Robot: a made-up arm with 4 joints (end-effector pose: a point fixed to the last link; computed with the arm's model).
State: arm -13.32 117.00 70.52 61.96
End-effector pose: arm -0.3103 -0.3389 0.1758 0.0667 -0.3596 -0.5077 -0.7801
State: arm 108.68 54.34 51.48 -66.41
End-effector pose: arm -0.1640 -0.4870 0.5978 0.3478 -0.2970 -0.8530 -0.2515
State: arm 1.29 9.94 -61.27 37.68
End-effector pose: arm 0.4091 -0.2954 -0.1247 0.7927 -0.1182 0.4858 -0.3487
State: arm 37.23 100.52 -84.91 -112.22
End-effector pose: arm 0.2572 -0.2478 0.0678 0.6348 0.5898 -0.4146 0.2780
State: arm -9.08 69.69 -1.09 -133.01
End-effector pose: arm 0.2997 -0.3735 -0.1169 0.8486 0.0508 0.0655 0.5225
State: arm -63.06 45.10 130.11 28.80
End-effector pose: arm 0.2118 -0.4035 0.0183 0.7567 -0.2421 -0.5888 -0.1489
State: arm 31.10 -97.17 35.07 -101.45
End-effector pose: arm 0.0670 0.5255 0.0679 0.2293 0.2631 0.2487 -0.9035
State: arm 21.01 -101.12 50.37 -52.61
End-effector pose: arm 0.0459 0.5884 0.1873 0.1315 0.0112 -0.4190 0.8984
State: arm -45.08 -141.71 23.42 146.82
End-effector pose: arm -0.2113 0.2823 0.0406 0.8403 0.0927 0.5271 -0.0858
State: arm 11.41 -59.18 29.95 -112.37
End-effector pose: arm 0.3698 0.4680 0.0849 0.0479 -0.2109 -0.2370 0.9471
